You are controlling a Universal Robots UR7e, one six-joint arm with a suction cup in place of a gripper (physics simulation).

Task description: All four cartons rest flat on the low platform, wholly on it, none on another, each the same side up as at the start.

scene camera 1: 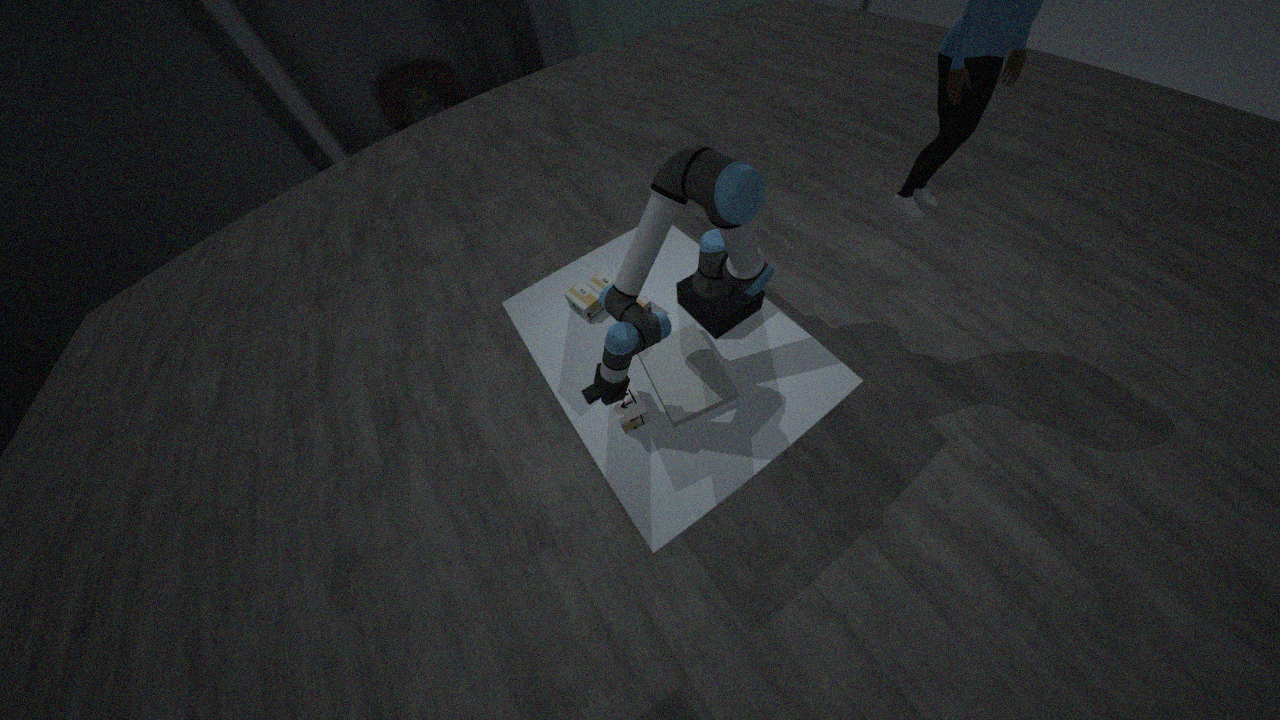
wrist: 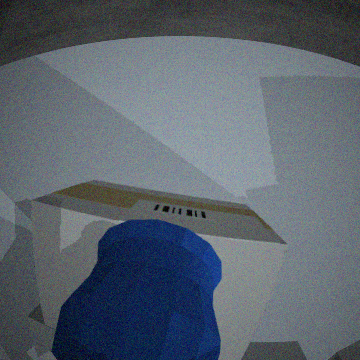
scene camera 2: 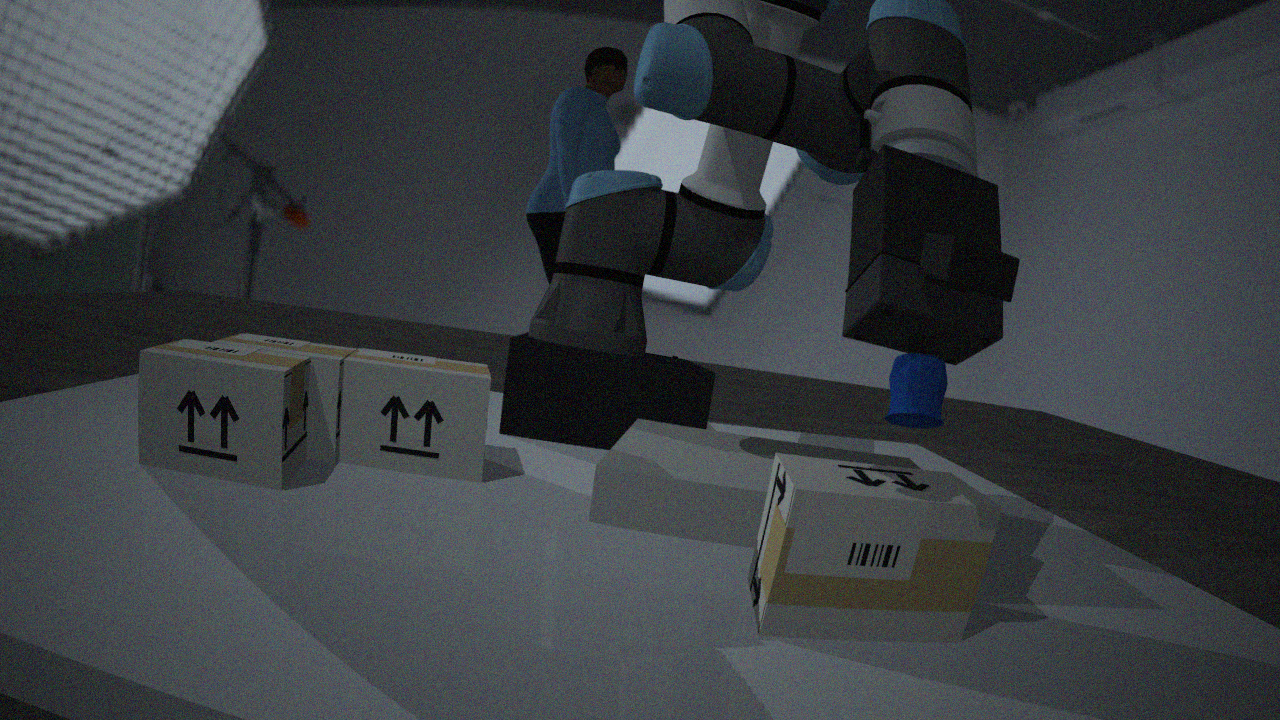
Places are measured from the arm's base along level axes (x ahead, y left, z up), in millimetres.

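Pixels of known places: end effector, tool point: (wrist: 156,270) (scene camera 2: 914,420); arm's base, origin of the base link: (scene camera 1: 712,284) (scene camera 2: 585,346).
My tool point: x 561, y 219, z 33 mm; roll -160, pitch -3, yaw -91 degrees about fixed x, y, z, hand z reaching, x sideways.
Observation:
Ahead of a thing's pixels: the offset from my tool point to its top centre. Level surfaces: height alone.
A white carton with tan tape {50 mm back, 11 mm left, 45 mm down} (scene camera 1: 632,413) (scene camera 2: 872,564) (wrist: 245,265) lies on its side on the table beside the low platform {285 mm back, 1 mm left, 91 mm down} (scene camera 1: 673,380) (scene camera 2: 671,501), with arrows on its upper face and a barcode on a side face. My gripper, a blue suction cup (scene camera 2: 915,420) (wrist: 160,245), is open and hangs a small gap above that carton, touching nothing. Three more cartons stand close together with tape on top: a front one {125 mm back, 489 mm right, 45 mm down} (scene camera 2: 210,411), one behind it {227 mm back, 486 mm right, 45 mm down} (scene camera 2: 325,385) and one to the right (scene camera 2: 414,416). In scene camera 1 the arm partly hides this group.
The black robot base (scene camera 1: 718,302) (scene camera 2: 604,394) stands behind the platform. The white table {139 mm down} (scene camera 1: 657,514) (scene camera 2: 501,626) has its edge close to the lone carton. A person in a blue top (scene camera 1: 989,35) (scene camera 2: 577,143) stands on the floor beyond the table.

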